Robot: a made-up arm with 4 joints.
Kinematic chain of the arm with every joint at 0, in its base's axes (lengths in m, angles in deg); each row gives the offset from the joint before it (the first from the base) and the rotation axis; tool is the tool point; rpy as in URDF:
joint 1: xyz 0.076 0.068 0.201 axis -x
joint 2: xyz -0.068 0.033 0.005 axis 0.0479 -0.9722 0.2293
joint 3: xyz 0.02 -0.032 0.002 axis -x
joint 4: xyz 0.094 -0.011 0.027 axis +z
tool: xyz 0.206 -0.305 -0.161 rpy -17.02 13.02 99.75
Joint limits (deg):
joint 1: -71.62..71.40
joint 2: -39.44..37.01
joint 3: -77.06..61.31
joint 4: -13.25..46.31
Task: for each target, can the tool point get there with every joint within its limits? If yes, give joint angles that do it. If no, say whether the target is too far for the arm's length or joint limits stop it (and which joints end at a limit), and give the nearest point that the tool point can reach.
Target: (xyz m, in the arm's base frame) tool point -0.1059 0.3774 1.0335
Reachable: no: too far | nearest point 0.1053 0.2236 0.6196 | short by 0.489 m
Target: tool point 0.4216 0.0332 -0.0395
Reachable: yes | joints -23.89 7.31 -34.49 12.12
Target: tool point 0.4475 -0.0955 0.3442
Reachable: yes | joints 28.54 20.06 7.95 19.14
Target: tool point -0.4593 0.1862 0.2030
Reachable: no: joint limits stop it (at a limit: joint 1, joint 2, joint 4) | nearest point -0.0433 0.4692 0.0210 | short by 0.535 m
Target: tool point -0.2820 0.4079 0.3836
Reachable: no: joint limits stop it (at a limit: joint 1, joint 2, joint 3, joint 4) | nearest point -0.0324 0.4926 0.0823 | short by 0.400 m
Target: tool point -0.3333 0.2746 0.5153
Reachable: no: joint limits stop it (at a limit: joint 2, joint 3, joint 4) | nearest point 0.1053 0.3133 0.5742 | short by 0.444 m
